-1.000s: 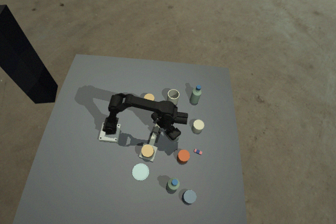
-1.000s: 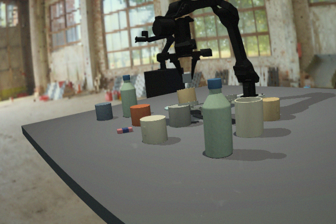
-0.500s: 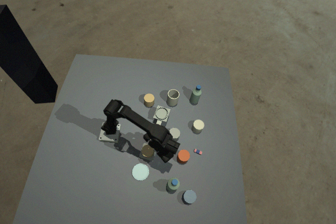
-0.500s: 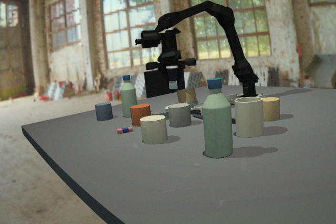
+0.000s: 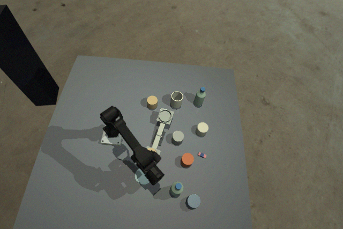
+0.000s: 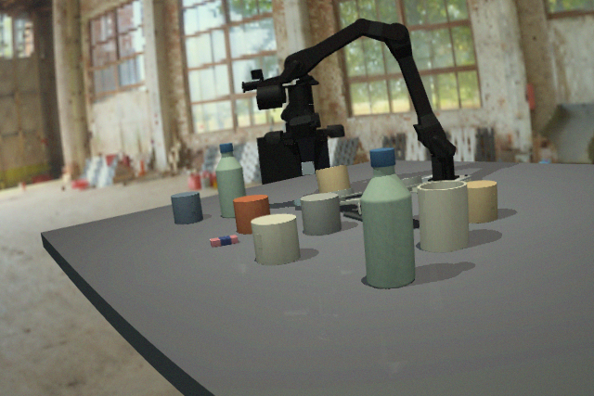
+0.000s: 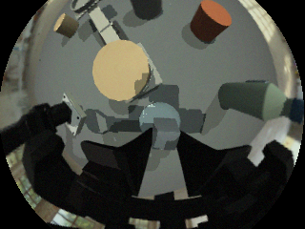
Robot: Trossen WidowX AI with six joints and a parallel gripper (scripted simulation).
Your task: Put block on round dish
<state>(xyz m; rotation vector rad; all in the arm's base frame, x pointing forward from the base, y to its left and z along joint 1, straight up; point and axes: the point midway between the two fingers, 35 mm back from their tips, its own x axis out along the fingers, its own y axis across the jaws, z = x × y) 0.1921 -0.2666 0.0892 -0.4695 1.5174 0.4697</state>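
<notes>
Now: gripper tip 80 mm above the round dish, 20 mm past it and 10 mm to the left of it. Also, from my gripper tip: orange cylinder (250 mm ahead, 60 mm to the left, 40 mm below); then balance beam (220 mm to the left, 90 mm ahead, 40 mm below); then grey block (10 mm above).
</notes>
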